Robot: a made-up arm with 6 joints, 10 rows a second.
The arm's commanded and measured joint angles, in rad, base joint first. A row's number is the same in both.
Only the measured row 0 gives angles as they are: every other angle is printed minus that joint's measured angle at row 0.
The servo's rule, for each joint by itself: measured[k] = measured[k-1] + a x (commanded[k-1-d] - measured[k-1]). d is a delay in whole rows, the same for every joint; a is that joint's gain. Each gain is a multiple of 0.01, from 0.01 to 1. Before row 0 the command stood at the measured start. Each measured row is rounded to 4 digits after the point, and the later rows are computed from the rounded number. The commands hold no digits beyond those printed.
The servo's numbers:
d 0
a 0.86 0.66 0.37 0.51 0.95 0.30
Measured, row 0:
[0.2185, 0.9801, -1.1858, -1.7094, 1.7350, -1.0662]
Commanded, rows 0 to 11:
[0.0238, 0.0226, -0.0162, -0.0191, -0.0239, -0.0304]
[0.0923, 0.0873, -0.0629, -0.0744, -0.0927, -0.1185]
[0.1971, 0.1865, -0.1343, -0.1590, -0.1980, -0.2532]
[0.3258, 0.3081, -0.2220, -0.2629, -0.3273, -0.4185]
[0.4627, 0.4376, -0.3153, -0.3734, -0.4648, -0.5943]
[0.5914, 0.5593, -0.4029, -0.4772, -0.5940, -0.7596]
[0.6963, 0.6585, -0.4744, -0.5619, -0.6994, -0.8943]
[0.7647, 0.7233, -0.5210, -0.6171, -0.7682, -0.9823]
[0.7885, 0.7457, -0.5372, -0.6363, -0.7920, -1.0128]
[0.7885, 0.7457, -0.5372, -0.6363, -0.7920, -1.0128]
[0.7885, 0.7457, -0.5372, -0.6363, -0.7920, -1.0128]
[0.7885, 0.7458, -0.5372, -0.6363, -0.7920, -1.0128]
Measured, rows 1 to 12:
[0.0205, 0.0149, -0.0060, -0.0097, -0.0227, -0.0091]
[0.0822, 0.0627, -0.0271, -0.0427, -0.0892, -0.0419]
[0.1810, 0.1444, -0.0668, -0.1020, -0.1926, -0.1053]
[0.3055, 0.2524, -0.1242, -0.1841, -0.3206, -0.1993]
[0.4407, 0.3746, -0.1949, -0.2806, -0.4576, -0.3178]
[0.5703, 0.4965, -0.2719, -0.3809, -0.5872, -0.4503]
[0.6787, 0.6034, -0.3468, -0.4732, -0.6938, -0.5835]
[0.7527, 0.6825, -0.4113, -0.5466, -0.7645, -0.7031]
[0.7835, 0.7242, -0.4579, -0.5923, -0.7906, -0.7960]
[0.7878, 0.7384, -0.4872, -0.6147, -0.7919, -0.8610]
[0.7884, 0.7432, -0.5057, -0.6257, -0.7920, -0.9065]
[0.7885, 0.7449, -0.5174, -0.6311, -0.7920, -0.9384]

